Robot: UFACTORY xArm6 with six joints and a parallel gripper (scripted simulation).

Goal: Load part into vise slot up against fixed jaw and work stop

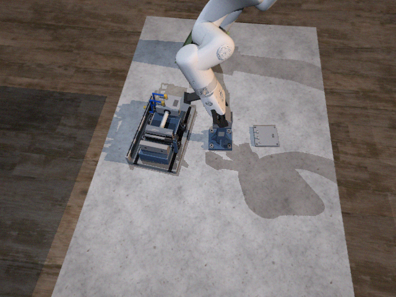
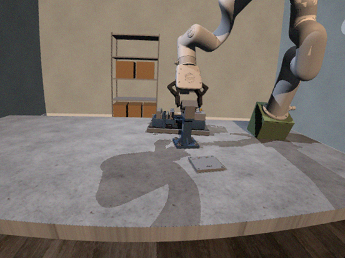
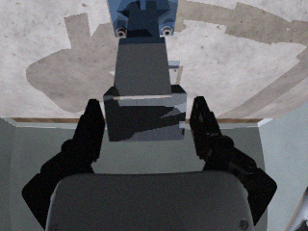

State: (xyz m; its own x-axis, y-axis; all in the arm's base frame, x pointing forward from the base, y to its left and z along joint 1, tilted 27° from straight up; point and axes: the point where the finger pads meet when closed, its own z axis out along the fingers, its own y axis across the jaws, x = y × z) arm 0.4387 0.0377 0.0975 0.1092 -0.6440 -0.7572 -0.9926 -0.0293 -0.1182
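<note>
Right now my hand is 10 mm to the right of the part and 10 mm above it. The rest, counted from my hand: air cylinder rod 220 mm to the right, 90 mm below, 10 mm behind; then air cylinder 210 mm to the right, 90 mm below, 90 mm behind; then blue vise body 220 mm to the right, 130 mm below.
</note>
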